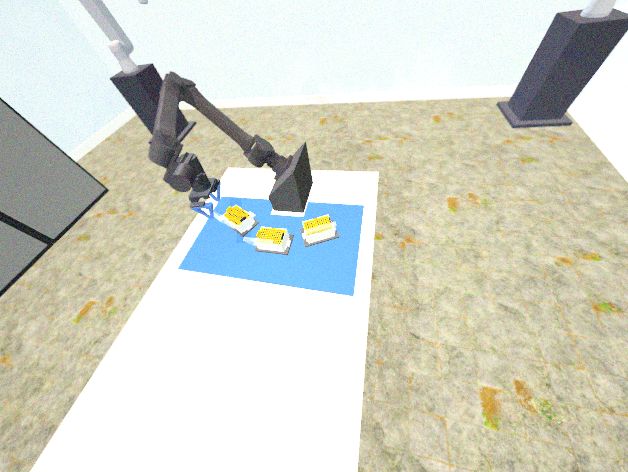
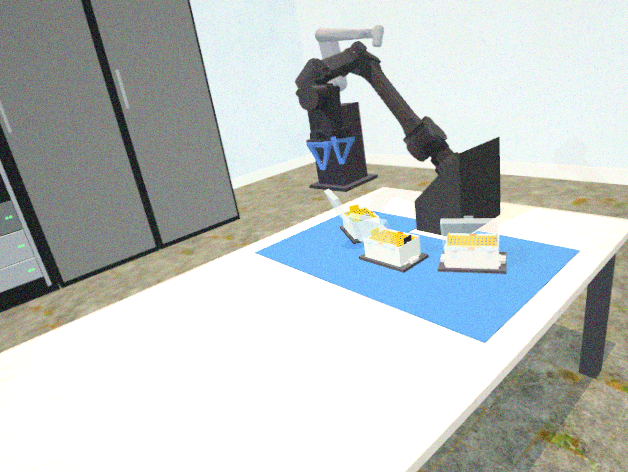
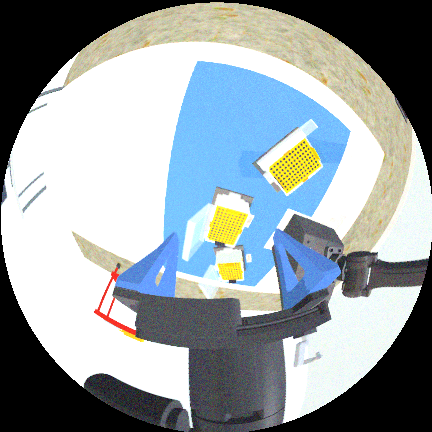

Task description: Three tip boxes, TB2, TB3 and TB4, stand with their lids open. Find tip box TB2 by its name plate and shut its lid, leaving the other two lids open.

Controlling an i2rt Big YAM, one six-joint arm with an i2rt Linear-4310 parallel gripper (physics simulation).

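Pixels of known places: gripper, fingertip midpoint: (image 1: 215,209) (image 2: 332,166) (image 3: 226,234); arm's base at its link origin: (image 1: 284,168) (image 2: 455,173).
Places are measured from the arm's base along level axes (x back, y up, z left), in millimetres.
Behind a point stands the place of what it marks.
Note:
Three white tip boxes with yellow racks stand with clear lids open: the left box (image 1: 238,218) (image 2: 358,226) {y -27, x -417, z -48 mm} (image 3: 230,271), the middle box (image 1: 273,240) {y -2, x -416, z 45 mm} (image 2: 390,251) {y -79, x -405, z 37 mm} (image 3: 227,225) and the right box (image 1: 318,230) {y -7, x -360, z 209 mm} (image 2: 472,256) {y -103, x -315, z 205 mm} (image 3: 295,166). The left box's lid (image 2: 333,201) {y -8, x -323, z -218 mm} and the middle box's lid (image 3: 194,234) {y -43, x -412, z -1 mm} tilt outward. The right box's lid (image 2: 461,225) {y -6, x -363, z 206 mm} stands up behind its rack. No name plate is readable, so I cannot tell which is TB2. My gripper (image 1: 215,207) {y 110, x -366, z -158 mm} (image 2: 332,166) {y 110, x -366, z -158 mm} (image 3: 226,234) {y 110, x -366, z -158 mm} is open and empty, high near the left table edge, beyond the left box.
The boxes stand on a blue mat (image 1: 274,274) {y -142, x -490, z 27 mm} (image 2: 431,299) {y -142, x -472, z 188 mm} (image 3: 210,110) {y -142, x -433, z -279 mm} on the white table (image 1: 228,365) {y -145, x -824, z -52 mm} (image 2: 228,365) {y -145, x -869, z -20 mm} (image 3: 120,140) {y -145, x -683, z -190 mm}. The arm's dark base (image 1: 291,187) {y 18, x -151, z 67 mm} (image 2: 456,192) {y -7, x -152, z 82 mm} (image 3: 312,232) {y -67, x -98, z -61 mm} stands behind the boxes. A grey cabinet (image 2: 152,126) stands at the left.

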